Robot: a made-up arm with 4 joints.
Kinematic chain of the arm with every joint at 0, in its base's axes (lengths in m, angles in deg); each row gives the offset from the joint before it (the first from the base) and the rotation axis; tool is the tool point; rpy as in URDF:
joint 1: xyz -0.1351 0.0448 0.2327 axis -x
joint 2: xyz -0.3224 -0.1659 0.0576 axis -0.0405 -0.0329 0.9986
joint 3: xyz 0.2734 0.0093 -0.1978 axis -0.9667 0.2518 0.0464
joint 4: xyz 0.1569 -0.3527 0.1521 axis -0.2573 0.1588 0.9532
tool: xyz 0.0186 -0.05 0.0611 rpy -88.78 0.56 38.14
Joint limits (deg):
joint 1: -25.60..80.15
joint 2: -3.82..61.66
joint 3: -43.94..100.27
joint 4: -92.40..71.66
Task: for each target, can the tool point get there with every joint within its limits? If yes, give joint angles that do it. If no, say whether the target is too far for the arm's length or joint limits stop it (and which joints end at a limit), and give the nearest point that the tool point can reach.
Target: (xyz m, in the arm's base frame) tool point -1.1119 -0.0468 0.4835
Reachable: no: joint limits stop it (at a limit: joint 1, joint 2, joint 3, joint 4) | nearest point -0.3984 0.3296 0.5323 | short by 0.808 m
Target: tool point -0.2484 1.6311 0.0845
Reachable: no: too far | nearest point -0.3496 0.5408 0.1864 | short by 1.100 m
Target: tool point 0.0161 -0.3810 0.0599
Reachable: yes | joints -14.62 18.75 -17.99 -75.06
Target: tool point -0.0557 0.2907 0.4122
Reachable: yes | joints 25.27 55.71 43.27 -30.83
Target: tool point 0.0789 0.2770 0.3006
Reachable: yes | joints 54.72 18.46 73.83 19.16
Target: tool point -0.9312 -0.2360 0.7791
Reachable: no: joint limits stop it (at a limit: joint 1, joint 2, joint 4) | nearest point -0.1489 -0.2479 0.7886 | short by 0.782 m
